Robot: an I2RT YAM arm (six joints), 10 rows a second.
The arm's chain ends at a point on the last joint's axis. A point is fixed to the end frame.
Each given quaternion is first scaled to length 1.
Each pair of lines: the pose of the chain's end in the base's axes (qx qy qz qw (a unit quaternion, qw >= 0); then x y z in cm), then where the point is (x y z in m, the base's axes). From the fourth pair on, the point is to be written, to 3 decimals.
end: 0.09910, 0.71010, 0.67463, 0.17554, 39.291, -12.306, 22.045
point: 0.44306 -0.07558 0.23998
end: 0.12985, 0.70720, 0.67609, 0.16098, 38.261, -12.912, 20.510
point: 0.43500 -0.08323 0.22243
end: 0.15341, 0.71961, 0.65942, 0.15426, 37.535, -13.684, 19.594
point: 0.42970 -0.09189 0.20920
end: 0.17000, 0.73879, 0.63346, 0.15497, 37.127, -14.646, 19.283
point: 0.427 -0.102 0.202
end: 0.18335, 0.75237, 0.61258, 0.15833, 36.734, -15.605, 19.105
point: 0.425 -0.113 0.197
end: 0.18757, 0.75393, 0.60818, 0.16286, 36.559, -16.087, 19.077
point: 0.423 -0.119 0.196
